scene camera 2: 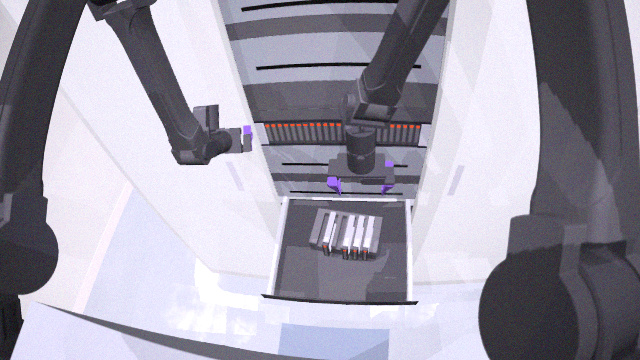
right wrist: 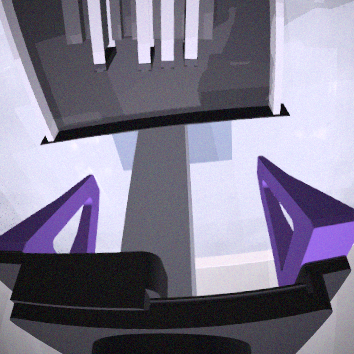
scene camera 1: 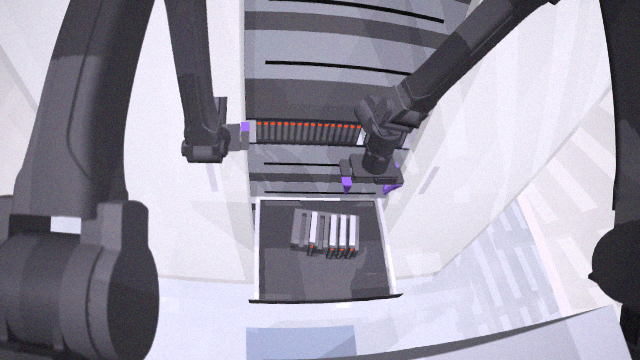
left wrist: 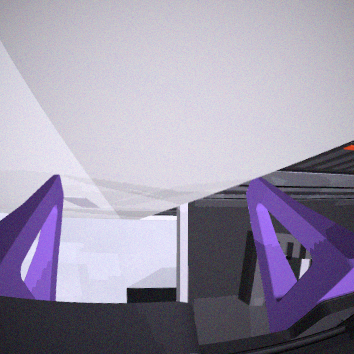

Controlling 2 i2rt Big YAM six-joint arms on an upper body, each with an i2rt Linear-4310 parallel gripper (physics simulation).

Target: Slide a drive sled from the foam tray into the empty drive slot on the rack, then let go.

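Places are measured from the left arm's base along level axes (x ahead, y left, z up), in centimetres.
Pixels of known places: left gripper, fingertip midpoint: (scene camera 2: 236, 136) (left wrist: 157, 183); right gripper, fingertip midpoint: (scene camera 2: 361, 193) (right wrist: 173, 172) (scene camera 1: 364, 192).
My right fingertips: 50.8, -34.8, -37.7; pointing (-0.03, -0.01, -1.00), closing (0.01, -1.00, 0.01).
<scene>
Behind a point stands the place of what it marks, as x, y, z.
The foam tray (scene camera 1: 296, 227) @(57.7, -20.6, -67.1) (scene camera 2: 317, 231) @(56.1, -21.0, -67.1) (right wrist: 74, 20) @(55.5, -20.8, -67.2) lies in the pulled-out drawer, with several white drive sleds (scene camera 1: 353, 230) @(53.5, -37.6, -61.7) (scene camera 2: 370, 232) @(53.3, -37.7, -61.7) (right wrist: 167, 30) @(52.6, -34.2, -61.7) in its grooves. Their dark, orange-marked ends face the drawer front. The rack's row of drives (scene camera 1: 307, 133) @(70.4, -22.0, -38.0) (scene camera 2: 300, 133) @(70.3, -17.8, -37.8) runs across behind. A pale gap, likely the empty slot (scene camera 1: 361, 137), partly shows beside the right arm, which hides it in scene camera 2. My right gripper (scene camera 1: 367, 191) @(50.8, -34.7, -37.7) (scene camera 2: 361, 192) @(50.8, -34.7, -37.7) (right wrist: 173, 172) @(50.8, -34.7, -37.7) is open and empty above the drawer's back edge. My left gripper (scene camera 1: 245, 135) (scene camera 2: 247, 138) @(68.1, 0.3, -36.2) (left wrist: 157, 183) @(68.1, 0.3, -36.2) is open and empty at the row's left end.
The drawer (scene camera 1: 325, 301) @(33.3, -28.6, -70.7) (scene camera 2: 340, 301) @(33.3, -29.9, -69.3) (right wrist: 165, 120) @(33.6, -30.8, -70.6) juts out below the rack, with pale side walls and a dark front lip. Pale panels (scene camera 1: 220, 225) @(68.4, 8.0, -86.6) (scene camera 2: 460, 225) @(68.4, -75.4, -84.4) flank the rack on both sides. The left gripper is close to the left panel.
</scene>
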